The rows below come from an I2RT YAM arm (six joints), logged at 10 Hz.
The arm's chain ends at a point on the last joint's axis. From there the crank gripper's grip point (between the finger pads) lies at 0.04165 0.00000 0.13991 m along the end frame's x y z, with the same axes.
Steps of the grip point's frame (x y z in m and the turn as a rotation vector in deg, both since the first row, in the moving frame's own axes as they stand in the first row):
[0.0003, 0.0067, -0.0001, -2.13, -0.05, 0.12]
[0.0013, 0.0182, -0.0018, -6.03, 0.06, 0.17]
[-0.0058, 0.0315, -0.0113, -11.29, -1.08, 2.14]
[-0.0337, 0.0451, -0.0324, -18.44, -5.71, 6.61]
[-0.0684, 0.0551, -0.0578, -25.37, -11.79, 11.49]
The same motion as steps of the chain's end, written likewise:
[0.0004, 0.0014, 0.0000, -2.13, -0.05, 0.12]
[0.0012, 0.0034, -0.0010, -6.03, 0.06, 0.17]
[-0.0026, 0.0025, -0.0092, -11.29, -1.08, 2.14]
[-0.0170, -0.0036, -0.0278, -18.44, -5.71, 6.61]
[-0.0332, -0.0110, -0.0479, -25.37, -11.79, 11.49]

